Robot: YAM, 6 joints.
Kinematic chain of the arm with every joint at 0, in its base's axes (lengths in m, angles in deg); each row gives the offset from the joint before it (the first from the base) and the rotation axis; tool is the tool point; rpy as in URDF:
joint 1: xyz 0 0 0.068 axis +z
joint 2: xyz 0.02 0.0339 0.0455 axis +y
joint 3: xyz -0.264 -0.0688 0 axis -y
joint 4: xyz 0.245 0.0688 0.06 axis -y
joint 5: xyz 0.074 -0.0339 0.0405 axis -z
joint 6: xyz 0.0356 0 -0.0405 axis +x
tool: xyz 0 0 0 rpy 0 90 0
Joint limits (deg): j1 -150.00..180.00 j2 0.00..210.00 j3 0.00..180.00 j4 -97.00..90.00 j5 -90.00..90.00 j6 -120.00..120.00
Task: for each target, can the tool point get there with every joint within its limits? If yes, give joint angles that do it. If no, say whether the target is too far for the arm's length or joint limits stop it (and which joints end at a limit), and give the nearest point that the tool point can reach.
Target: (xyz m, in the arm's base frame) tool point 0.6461 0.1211 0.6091
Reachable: no: too far | nearest point 0.5053 0.0947 0.4977 | short by 0.182 m
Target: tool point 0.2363 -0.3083 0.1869
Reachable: yes | joints -57.37 108.44 56.42 38.30 -66.84 -49.64
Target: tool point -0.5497 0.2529 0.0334
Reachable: yes | joints 153.44 171.27 146.02 -17.11 -33.43 15.02
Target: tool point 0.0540 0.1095 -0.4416
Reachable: no: joint limits stop it (at a limit: joint 2) | nearest point 0.0641 0.1300 -0.3652 | short by 0.080 m
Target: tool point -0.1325 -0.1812 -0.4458
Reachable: no: joint limits stop it (at a limit: joint 2) | nearest point -0.1347 -0.1842 -0.3798 | short by 0.066 m
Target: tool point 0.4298 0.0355 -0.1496
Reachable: yes | joints 9.04 178.44 88.75 72.91 65.76 -5.56
